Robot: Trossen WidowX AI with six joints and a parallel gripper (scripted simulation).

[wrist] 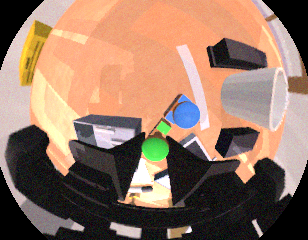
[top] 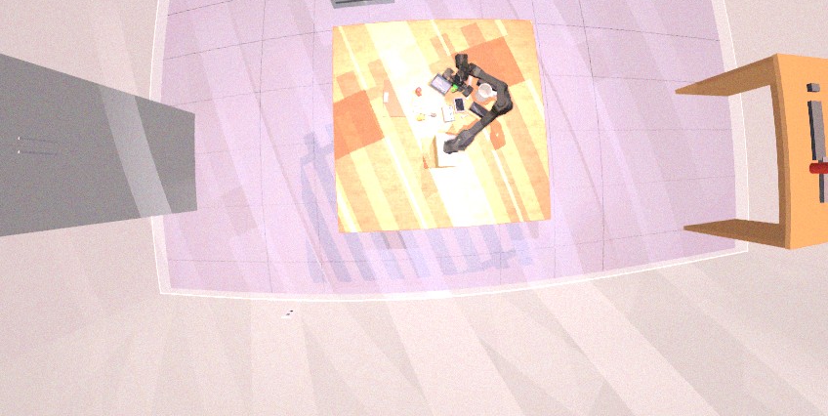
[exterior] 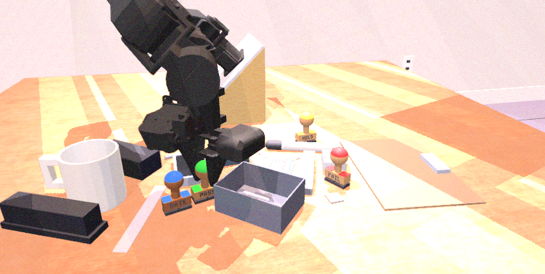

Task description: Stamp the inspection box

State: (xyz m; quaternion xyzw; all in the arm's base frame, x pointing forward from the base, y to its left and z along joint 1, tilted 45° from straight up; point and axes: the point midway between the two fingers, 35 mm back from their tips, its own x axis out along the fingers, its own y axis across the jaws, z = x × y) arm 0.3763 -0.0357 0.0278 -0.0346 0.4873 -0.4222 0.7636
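Right now the blue date stamp is 4 cm to the right of my gripper tip, 1 cm below it and 1 cm ahead of it. The rest, counted from my gripper tip: grey box: 8 cm to the left, 2 cm below, 2 cm ahead; green-knobbed pass stamp: 1 cm below; ink pad: 9 cm behind, 3 cm to the right, 3 cm below.
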